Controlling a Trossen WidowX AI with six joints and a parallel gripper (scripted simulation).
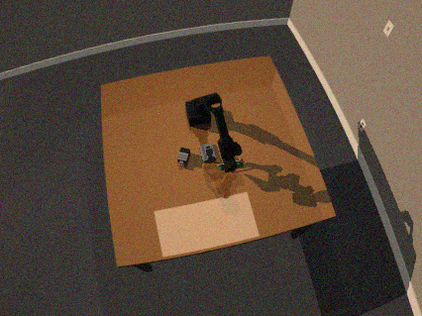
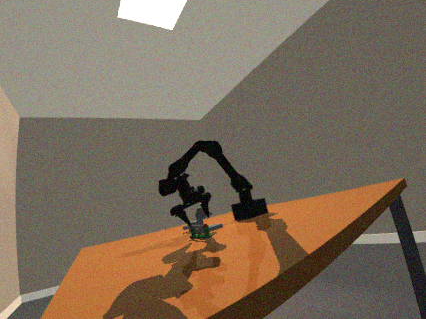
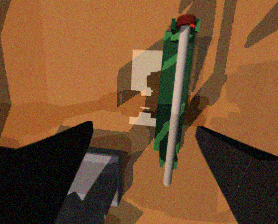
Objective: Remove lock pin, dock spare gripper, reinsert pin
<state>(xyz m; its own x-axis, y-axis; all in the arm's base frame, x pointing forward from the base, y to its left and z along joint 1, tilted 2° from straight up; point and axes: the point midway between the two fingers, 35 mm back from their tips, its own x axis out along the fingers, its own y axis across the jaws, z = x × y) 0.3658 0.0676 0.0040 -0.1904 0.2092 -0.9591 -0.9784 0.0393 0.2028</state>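
The green piece is 30 mm ahead of my gripper tip, 20 mm to the left of it and 30 mm below it. From my gripper tip the other things lie so: mount 80 mm behind, 90 mm to the right; then spare gripper 90 mm behind, 240 mm to the right, 30 mm below.
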